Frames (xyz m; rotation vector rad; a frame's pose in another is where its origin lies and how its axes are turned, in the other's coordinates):
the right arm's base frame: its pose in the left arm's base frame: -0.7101 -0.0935 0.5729 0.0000 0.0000 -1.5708
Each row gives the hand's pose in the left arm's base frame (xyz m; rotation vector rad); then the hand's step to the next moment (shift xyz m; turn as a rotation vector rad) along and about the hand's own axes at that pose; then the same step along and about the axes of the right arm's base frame.
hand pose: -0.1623 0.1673 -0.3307 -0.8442 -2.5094 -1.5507
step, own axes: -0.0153 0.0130 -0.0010 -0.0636 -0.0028 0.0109
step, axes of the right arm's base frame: 0.0028 0.0191 0.0058 0.0180 0.0548 -0.0290
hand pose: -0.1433 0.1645 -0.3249 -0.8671 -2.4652 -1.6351
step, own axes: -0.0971 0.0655 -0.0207 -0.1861 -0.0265 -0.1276
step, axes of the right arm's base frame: 0.0402 0.1079 0.0299 0.1955 0.1116 -0.0306
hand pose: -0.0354 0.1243 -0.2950 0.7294 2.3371 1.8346
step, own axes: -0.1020 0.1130 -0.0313 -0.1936 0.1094 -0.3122
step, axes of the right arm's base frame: 0.0511 0.1147 0.0916 0.3409 0.0967 0.1461
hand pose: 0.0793 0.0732 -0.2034 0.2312 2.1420 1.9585
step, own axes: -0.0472 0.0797 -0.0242 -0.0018 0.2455 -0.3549
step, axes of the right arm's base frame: 0.0283 0.0357 0.0842 0.3175 -0.1046 0.2730
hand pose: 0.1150 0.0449 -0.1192 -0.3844 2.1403 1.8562
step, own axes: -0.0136 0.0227 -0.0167 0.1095 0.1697 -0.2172
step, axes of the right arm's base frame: 0.0132 0.0034 0.0282 0.1934 -0.1736 0.1428
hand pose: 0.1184 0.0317 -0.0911 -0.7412 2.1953 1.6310
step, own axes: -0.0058 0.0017 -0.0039 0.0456 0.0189 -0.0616
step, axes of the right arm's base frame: 0.0020 0.0040 0.0056 0.0645 -0.0445 0.0097
